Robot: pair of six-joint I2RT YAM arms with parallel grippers.
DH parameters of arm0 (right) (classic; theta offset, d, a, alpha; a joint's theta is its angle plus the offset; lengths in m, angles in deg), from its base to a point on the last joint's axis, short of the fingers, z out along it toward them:
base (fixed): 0 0 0 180
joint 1: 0 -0.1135 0.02 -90
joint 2: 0 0 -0.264 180
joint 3: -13.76 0 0.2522 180
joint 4: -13.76 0 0.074 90
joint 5: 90 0 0 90
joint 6: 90 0.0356 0 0
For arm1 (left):
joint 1: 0 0.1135 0.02 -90
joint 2: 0 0 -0.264 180
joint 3: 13.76 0 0.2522 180
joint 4: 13.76 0 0.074 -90
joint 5: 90 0 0 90
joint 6: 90 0.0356 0 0
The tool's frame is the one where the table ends.
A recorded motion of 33 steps. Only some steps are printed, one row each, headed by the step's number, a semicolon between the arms.
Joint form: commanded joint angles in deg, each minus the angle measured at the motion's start. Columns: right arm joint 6, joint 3, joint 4, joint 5, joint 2, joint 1; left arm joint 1, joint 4, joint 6, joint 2, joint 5, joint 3.
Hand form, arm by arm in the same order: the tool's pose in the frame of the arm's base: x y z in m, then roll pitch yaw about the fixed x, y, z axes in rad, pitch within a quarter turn. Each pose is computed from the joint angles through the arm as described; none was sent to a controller.
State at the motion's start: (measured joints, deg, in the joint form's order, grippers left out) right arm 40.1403 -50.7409 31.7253 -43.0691 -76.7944 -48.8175; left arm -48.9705 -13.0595 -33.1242 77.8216 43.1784 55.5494
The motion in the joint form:
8: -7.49 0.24 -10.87 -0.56 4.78 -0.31; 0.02 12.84 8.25 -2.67 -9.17 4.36
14: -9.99 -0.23 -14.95 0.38 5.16 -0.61; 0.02 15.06 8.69 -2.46 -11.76 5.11
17: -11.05 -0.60 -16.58 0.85 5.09 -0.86; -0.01 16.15 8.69 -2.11 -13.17 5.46
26: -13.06 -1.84 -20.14 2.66 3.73 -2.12; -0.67 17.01 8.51 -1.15 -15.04 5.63
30: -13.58 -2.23 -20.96 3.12 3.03 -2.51; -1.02 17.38 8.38 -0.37 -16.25 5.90
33: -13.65 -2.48 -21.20 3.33 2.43 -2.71; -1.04 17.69 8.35 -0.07 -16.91 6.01
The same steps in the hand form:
8: 0.1700 0.2340 0.3294 1.5860 0.9930 -3.0807; 0.1849 -0.2427 0.3353 -1.9509 0.9532 2.9334
14: 0.1684 0.2338 0.3269 1.6627 0.9966 -3.0263; 0.1866 -0.2425 0.3348 -2.0024 0.9442 2.9333
17: 0.1679 0.2348 0.3260 1.6954 0.9982 -3.0015; 0.1879 -0.2432 0.3332 -2.0316 0.9334 2.9327
26: 0.1670 0.2424 0.3209 1.7859 0.9863 -2.9319; 0.1883 -0.2476 0.3277 -2.0722 0.9139 2.9205
30: 0.1673 0.2456 0.3185 1.8130 0.9805 -2.9093; 0.1894 -0.2507 0.3246 -2.0952 0.9040 2.9169
33: 0.1679 0.2479 0.3166 1.8257 0.9740 -2.8987; 0.1903 -0.2514 0.3231 -2.1085 0.8990 2.9170

